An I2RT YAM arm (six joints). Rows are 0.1 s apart.
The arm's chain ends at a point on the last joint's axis. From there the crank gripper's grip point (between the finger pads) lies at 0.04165 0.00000 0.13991 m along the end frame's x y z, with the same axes.
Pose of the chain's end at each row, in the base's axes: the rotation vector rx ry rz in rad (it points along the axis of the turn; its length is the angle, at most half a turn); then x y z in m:
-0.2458 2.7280 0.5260 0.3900 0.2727 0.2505
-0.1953 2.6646 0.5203 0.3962 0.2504 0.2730
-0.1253 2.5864 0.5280 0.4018 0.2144 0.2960
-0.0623 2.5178 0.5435 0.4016 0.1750 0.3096
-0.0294 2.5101 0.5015 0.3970 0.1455 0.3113
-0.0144 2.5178 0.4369 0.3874 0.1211 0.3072
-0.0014 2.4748 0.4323 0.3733 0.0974 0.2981
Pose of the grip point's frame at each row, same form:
-0.2458 2.7280 0.5260 0.3943 0.3227 0.1134
-0.1953 2.6646 0.5203 0.4107 0.3022 0.1373
-0.1253 2.5864 0.5280 0.4284 0.2693 0.1634
-0.0623 2.5178 0.5435 0.4384 0.2329 0.1807
-0.0294 2.5101 0.5015 0.4370 0.1993 0.1816
-0.0144 2.5178 0.4369 0.4287 0.1683 0.1754
-0.0014 2.4748 0.4323 0.4207 0.1445 0.1683

